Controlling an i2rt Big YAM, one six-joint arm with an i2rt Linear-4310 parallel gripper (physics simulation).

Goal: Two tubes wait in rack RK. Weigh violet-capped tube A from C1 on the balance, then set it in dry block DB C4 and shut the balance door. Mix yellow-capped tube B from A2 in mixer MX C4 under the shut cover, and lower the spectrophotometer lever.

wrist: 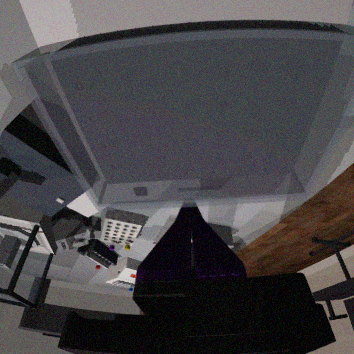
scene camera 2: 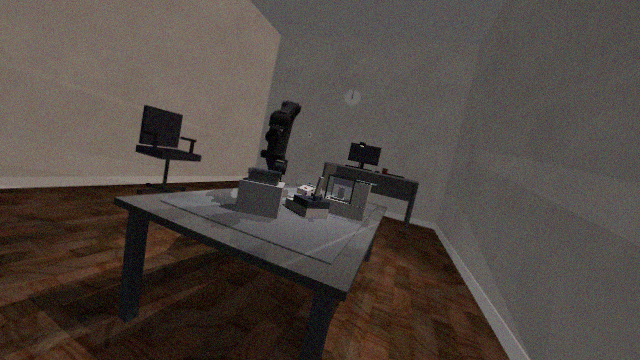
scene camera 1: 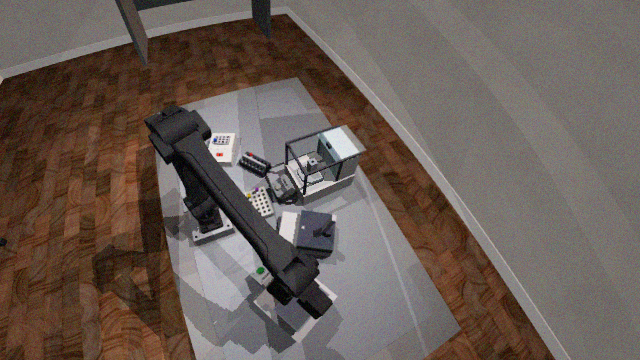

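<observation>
My gripper [wrist: 189, 203] is shut and empty, its tips at the near edge of a wide translucent panel [wrist: 195, 110] in the wrist view. In scene camera 1 the arm's end hangs over a large pale box [scene camera 1: 307, 330]; its fingers are hidden. White rack RK [scene camera 1: 262, 202] [wrist: 121, 228] holds violet-capped tube A [scene camera 1: 256, 189] [wrist: 111, 247] and yellow-capped tube B [scene camera 1: 248, 195] [wrist: 127, 247]. The glass-sided balance [scene camera 1: 325, 189] stands to the right; its door state is unclear. A dark-topped instrument [scene camera 1: 311, 245] [scene camera 2: 311, 202] carries a raised lever [scene camera 1: 326, 228] [scene camera 2: 319, 187].
A white block [scene camera 1: 226, 156] with a red display, a black tube strip [scene camera 1: 254, 164] and a small grey device [scene camera 1: 282, 185] stand near the rack. A green button [scene camera 1: 260, 270] sits beside the large box. The arm crosses above the table.
</observation>
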